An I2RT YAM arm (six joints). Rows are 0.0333 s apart.
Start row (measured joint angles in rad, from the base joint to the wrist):
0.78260 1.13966 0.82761 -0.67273 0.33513 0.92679
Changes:
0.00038 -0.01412 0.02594 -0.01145 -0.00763 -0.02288
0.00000 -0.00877 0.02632 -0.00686 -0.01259 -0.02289
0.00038 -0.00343 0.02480 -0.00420 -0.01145 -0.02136
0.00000 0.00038 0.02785 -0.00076 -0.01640 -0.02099
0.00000 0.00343 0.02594 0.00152 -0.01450 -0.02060
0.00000 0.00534 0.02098 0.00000 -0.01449 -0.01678
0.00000 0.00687 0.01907 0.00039 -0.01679 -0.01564
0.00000 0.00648 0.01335 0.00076 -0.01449 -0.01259
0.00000 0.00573 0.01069 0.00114 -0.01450 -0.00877
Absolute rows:
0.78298 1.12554 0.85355 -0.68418 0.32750 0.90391
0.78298 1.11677 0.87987 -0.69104 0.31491 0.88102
0.78336 1.11334 0.90467 -0.69524 0.30346 0.85966
0.78336 1.11372 0.93252 -0.69600 0.28706 0.83867
0.78336 1.11715 0.95846 -0.69448 0.27256 0.81807
0.78336 1.12249 0.97944 -0.69448 0.25807 0.80129
0.78336 1.12936 0.99851 -0.69409 0.24128 0.78565
0.78336 1.13584 1.01186 -0.69333 0.22679 0.77306
0.78336 1.14157 1.02255 -0.69219 0.21229 0.76429

